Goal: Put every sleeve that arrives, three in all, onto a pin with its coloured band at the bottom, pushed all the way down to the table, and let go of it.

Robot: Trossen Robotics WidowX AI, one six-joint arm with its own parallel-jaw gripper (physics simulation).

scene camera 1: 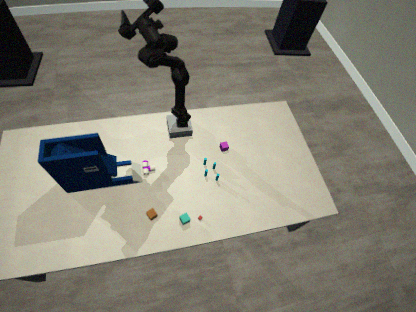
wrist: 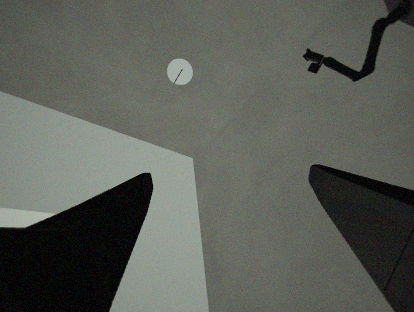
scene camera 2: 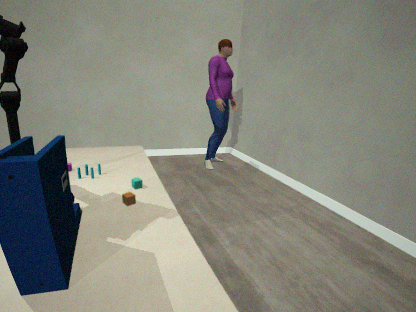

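Note:
White sleeves with magenta bands [scene camera 1: 146, 167] lie bunched on the table [scene camera 1: 280, 150] [scene camera 2: 210, 285] just off the blue chute's two prongs; how many there are and which way their bands face is too small to tell. In the second scene view the sleeves do not show. Several thin teal pins [scene camera 1: 206, 172] [scene camera 2: 92, 173] stand upright in a small group right of the sleeves, with no sleeve on them. My gripper [scene camera 1: 135, 6] [wrist: 229, 176] is open and empty, raised high behind the table and far from sleeves and pins, its fingers pointing up and away.
A large blue chute box [scene camera 1: 80, 175] [scene camera 2: 22, 215] stands at the left. Orange [scene camera 1: 151, 214] [scene camera 2: 129, 199], teal [scene camera 1: 185, 218] [scene camera 2: 137, 183] and magenta [scene camera 1: 224, 146] [scene camera 2: 69, 167] cubes and a tiny red cube [scene camera 1: 200, 217] lie around. A person [scene camera 2: 220, 90] stands beyond the table.

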